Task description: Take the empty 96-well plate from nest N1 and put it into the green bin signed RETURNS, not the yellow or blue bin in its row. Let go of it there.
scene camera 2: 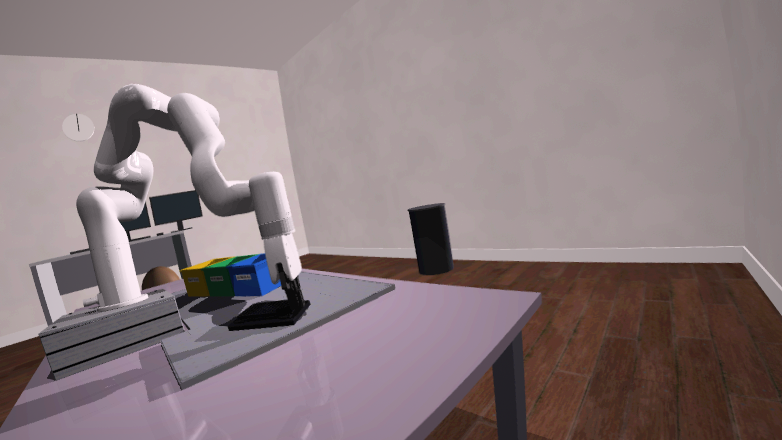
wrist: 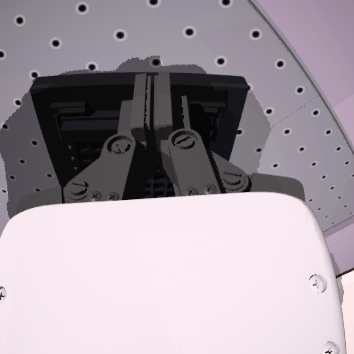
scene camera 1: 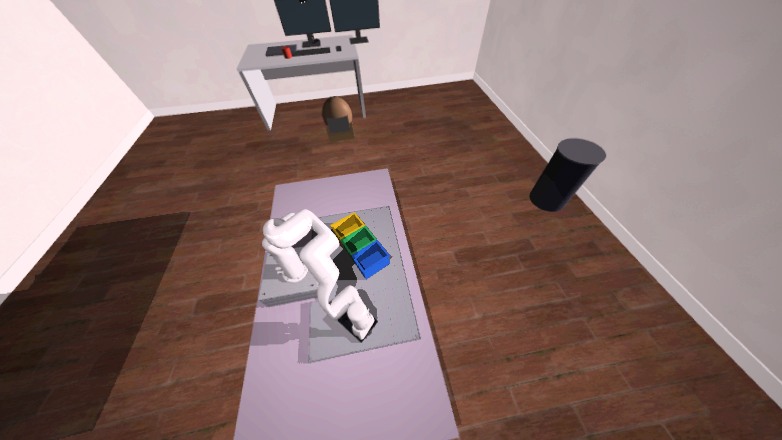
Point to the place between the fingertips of my gripper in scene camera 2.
298, 307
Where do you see a black 96-well plate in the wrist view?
83, 134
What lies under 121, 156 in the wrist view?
My gripper.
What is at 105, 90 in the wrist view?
A black nest.
